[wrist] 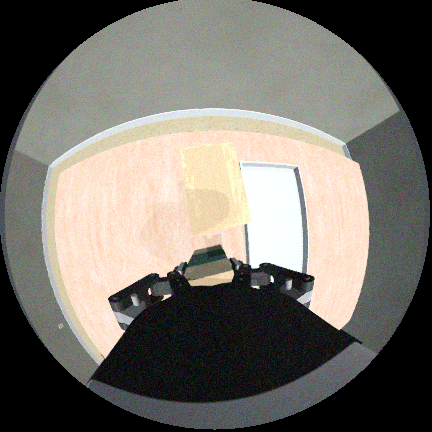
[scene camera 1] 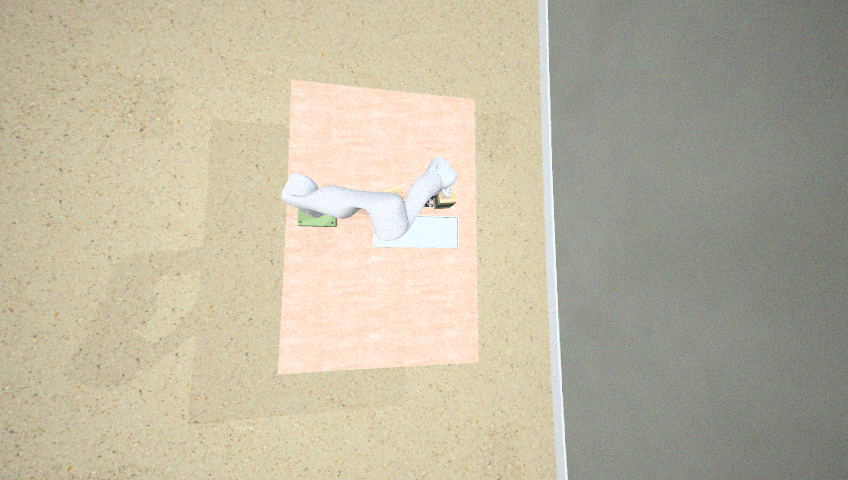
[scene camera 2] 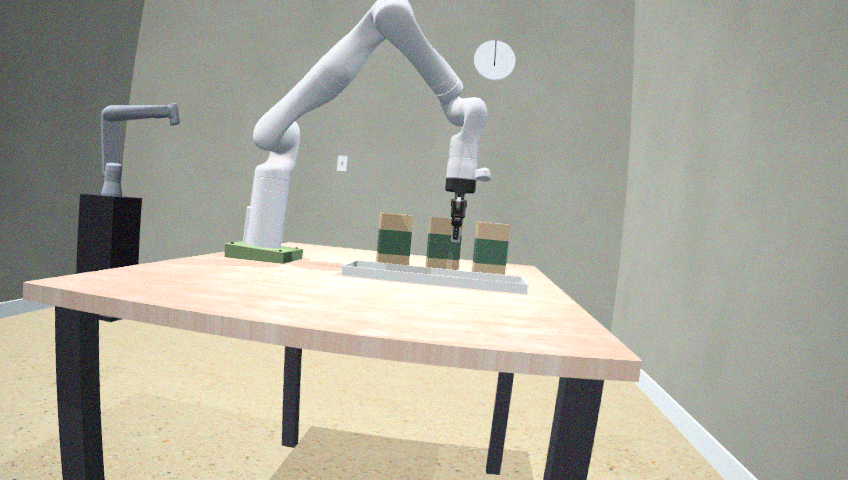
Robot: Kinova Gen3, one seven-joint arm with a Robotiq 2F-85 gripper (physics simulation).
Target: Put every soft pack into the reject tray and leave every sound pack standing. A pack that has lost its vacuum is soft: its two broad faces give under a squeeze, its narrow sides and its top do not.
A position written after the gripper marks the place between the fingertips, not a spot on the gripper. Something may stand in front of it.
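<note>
Reject tray (scene camera 1: pixel 426 231) (scene camera 2: pixel 362 269) (wrist: pixel 278 232) present, along with a pack (scene camera 2: pixel 395 230), a pack (scene camera 2: pixel 441 253) and a pack (scene camera 2: pixel 491 242). Gripper (scene camera 2: pixel 455 241) (wrist: pixel 208 267) also visible.
</note>
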